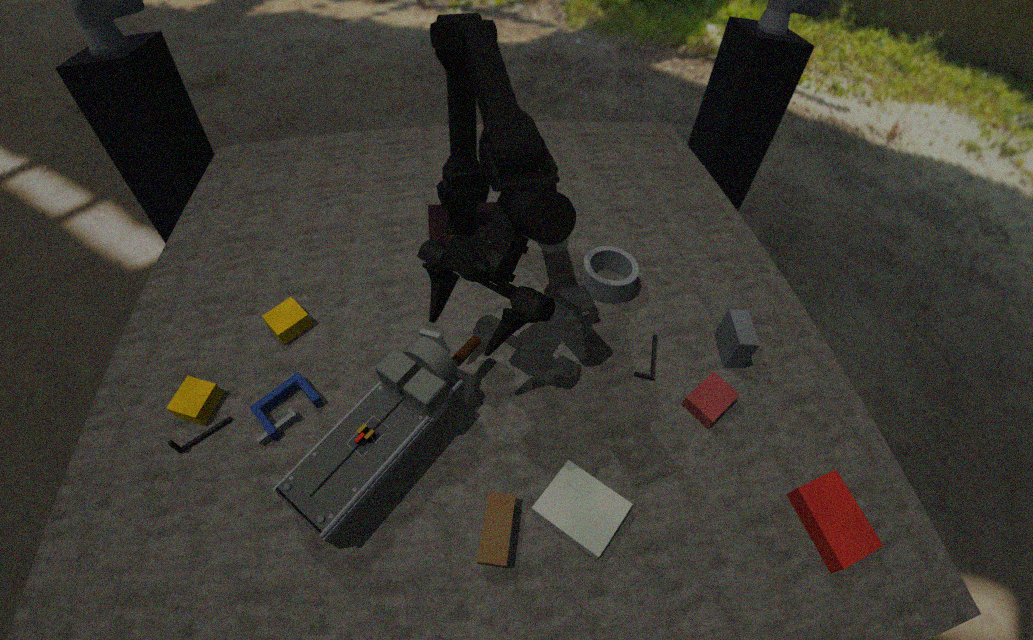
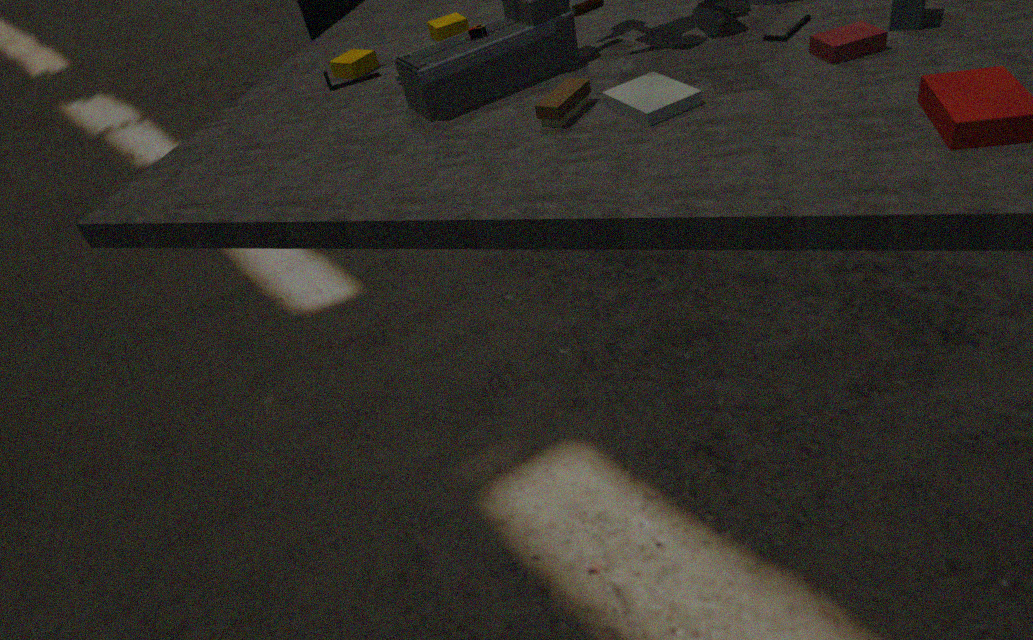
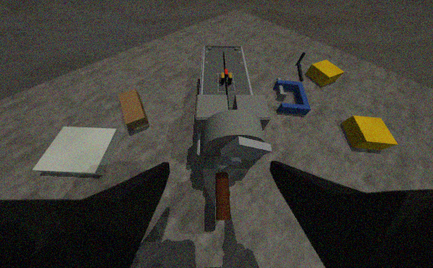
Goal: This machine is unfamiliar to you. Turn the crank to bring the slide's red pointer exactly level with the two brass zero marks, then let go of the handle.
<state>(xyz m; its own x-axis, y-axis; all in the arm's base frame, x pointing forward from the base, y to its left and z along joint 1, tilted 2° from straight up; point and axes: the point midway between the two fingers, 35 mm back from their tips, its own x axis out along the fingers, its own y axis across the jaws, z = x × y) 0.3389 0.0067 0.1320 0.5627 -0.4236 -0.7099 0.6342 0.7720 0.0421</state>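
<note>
My gripper tip is 20 mm past the brown crank handle, 10 mm to the right of it and 50 mm above it. From my gripper tip the other things lie so: white plate: 200 mm ahead, 150 mm to the left, 110 mm below; red pointer: 120 mm ahead, 120 mm to the right, 40 mm below; brown block: 220 mm ahead, 40 mm to the left, 100 mm below.
</note>
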